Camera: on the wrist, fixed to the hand. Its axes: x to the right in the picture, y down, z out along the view.
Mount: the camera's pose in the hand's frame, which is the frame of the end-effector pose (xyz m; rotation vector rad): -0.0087 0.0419 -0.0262 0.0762 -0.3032 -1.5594
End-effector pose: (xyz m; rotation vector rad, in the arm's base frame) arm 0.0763 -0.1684 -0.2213 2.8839 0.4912 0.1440
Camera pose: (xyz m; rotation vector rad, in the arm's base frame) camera 0.0779 -0.2049 -0.1870 1.7139 2.3366 -0.5299
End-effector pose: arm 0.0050 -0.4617 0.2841 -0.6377 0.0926 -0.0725
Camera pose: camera -0.0049 -0.4428 0.2387 -0.5069 -0.7202 -1.4676
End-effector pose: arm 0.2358 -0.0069 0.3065 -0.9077 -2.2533 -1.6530
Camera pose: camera 0.2621 -0.0263 0.3446 -0.6188 1.9660 0.9926
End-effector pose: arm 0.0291 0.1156 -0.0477 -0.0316 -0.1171 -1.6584
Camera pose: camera 0.0729 0.1181 -0.0721 0.1542 0.4968 2.9953
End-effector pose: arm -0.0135 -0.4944 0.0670 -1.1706 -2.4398 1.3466
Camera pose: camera 0.0279 -0.4699 0.0529 0.9660 -2.2459 0.9496
